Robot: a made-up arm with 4 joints. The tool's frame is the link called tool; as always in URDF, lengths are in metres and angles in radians. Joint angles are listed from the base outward.
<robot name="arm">
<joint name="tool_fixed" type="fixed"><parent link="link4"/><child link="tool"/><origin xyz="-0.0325 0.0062 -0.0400" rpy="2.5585 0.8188 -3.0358"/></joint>
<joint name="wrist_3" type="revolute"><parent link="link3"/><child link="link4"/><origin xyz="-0.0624 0.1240 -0.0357" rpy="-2.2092 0.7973 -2.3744"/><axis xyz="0 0 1"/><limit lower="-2.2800" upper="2.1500"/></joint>
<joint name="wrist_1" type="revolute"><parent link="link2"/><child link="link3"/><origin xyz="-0.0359 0.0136 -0.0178" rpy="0.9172 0.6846 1.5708"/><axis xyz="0 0 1"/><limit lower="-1.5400" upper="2.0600"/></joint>
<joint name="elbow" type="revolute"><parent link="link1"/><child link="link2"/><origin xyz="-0.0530 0.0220 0.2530" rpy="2.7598 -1.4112 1.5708"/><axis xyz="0 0 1"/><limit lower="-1.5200" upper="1.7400"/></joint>
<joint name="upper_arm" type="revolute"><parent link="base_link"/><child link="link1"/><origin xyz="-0.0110 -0.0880 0.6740" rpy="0.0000 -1.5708 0.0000"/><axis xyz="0 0 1"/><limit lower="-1.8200" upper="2.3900"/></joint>
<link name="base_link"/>
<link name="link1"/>
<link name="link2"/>
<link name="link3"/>
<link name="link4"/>
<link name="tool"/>
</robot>
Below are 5 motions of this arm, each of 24 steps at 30 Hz.
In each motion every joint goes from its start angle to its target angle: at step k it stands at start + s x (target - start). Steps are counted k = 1, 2, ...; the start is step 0. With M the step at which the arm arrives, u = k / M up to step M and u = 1 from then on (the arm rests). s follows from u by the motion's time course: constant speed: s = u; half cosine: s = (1 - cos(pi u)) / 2; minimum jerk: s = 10 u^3 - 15 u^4 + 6 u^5.
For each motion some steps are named. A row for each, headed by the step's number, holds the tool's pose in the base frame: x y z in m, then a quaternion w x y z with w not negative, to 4 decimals.
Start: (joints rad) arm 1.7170 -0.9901 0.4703 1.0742
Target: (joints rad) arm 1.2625 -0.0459 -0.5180 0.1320
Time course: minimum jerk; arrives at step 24
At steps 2, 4, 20, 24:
2: -0.1693 -0.0826 0.5689 0.3646 -0.4843 0.7939 0.0470
4: -0.1701 -0.0784 0.5679 0.3759 -0.4633 0.8002 0.0620
20: -0.1303 0.0051 0.6569 0.4475 0.3468 0.7194 0.4025
24: -0.1266 0.0032 0.6625 0.4382 0.3779 0.7056 0.4091

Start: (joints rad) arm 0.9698 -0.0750 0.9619 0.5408
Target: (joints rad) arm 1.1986 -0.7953 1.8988 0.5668
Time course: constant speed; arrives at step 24
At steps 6, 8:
6: -0.2039 -0.1350 0.5011 0.2569 0.1849 0.9382 -0.1399
8: -0.2043 -0.1478 0.5048 0.2683 0.1664 0.9318 -0.1792

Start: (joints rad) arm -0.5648 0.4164 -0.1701 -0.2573
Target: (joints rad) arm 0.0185 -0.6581 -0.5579 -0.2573
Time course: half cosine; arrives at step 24
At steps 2, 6, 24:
2: -0.0913 0.0094 0.7209 0.3657 -0.6518 -0.3787 -0.5459
6: -0.0912 -0.0123 0.7292 0.2871 -0.6676 -0.3615 -0.5842
24: -0.2147 -0.0645 0.8198 0.1931 0.4805 0.2896 0.8050

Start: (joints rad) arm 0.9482 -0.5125 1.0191 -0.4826
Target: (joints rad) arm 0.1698 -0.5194 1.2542 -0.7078
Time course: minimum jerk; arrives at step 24
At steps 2, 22, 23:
2: -0.1359 -0.0873 0.5153 0.4580 0.5108 0.6862 -0.2419
22: -0.1440 0.0014 0.5223 0.2262 0.6805 0.6812 -0.1473
23: -0.1441 0.0018 0.5225 0.2250 0.6810 0.6812 -0.1469

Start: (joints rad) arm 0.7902 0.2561 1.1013 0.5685
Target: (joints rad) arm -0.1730 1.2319 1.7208 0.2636
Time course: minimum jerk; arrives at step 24
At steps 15, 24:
15: -0.3765 -0.0033 0.5647 0.4737 -0.1412 -0.8693 0.0090
24: -0.4024 -0.0189 0.6187 0.5749 0.0540 -0.8164 0.0009

